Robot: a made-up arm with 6 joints. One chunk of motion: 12 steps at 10 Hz.
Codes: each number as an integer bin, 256 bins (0 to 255) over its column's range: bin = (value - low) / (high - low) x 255, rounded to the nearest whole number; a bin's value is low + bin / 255 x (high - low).
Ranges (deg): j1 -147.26..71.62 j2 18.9..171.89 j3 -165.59..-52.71 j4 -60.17..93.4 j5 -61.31..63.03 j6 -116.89..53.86
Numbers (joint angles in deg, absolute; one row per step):
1: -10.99 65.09 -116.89 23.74 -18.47 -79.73
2: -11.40 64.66 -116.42 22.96 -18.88 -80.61
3: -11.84 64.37 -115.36 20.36 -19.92 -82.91
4: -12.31 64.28 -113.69 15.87 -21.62 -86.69
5: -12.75 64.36 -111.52 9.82 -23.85 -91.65
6: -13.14 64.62 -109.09 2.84 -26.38 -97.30
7: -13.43 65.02 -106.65 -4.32 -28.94 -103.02
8: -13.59 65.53 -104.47 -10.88 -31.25 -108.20
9: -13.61 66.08 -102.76 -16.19 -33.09 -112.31
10: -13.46 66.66 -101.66 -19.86 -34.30 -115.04
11: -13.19 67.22 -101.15 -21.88 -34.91 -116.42
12: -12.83 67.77 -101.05 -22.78 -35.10 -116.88
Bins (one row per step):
1: 159 77 110 139 88 55
2: 158 76 111 138 87 54
3: 158 76 113 134 85 51
4: 157 76 117 126 81 45
5: 157 76 122 116 77 38
6: 156 76 128 105 72 29
7: 156 77 133 93 66 21
8: 156 78 138 82 62 13
9: 156 79 142 73 58 7
10: 156 80 144 67 55 3
11: 156 81 146 64 54 1
12: 157 81 146 62 54 0

